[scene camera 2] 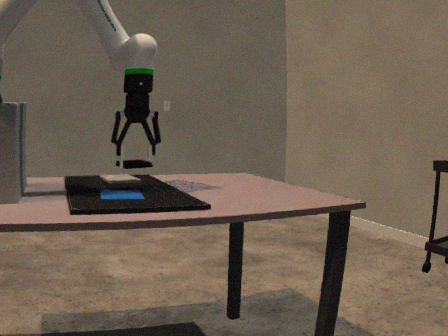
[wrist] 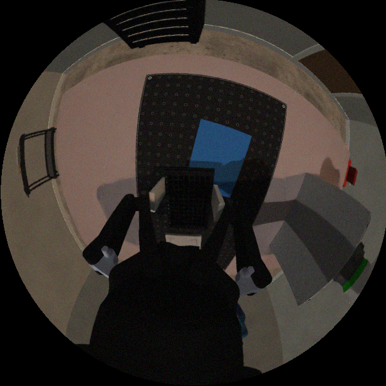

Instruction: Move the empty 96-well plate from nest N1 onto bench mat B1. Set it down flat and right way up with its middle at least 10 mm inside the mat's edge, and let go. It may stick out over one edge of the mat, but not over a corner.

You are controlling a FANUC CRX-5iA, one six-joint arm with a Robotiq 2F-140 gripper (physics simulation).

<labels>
my gripper: scene camera 2; wrist
same spot on my gripper: (scene camera 2: 154, 115) = (wrist: 100, 248)
</labels>
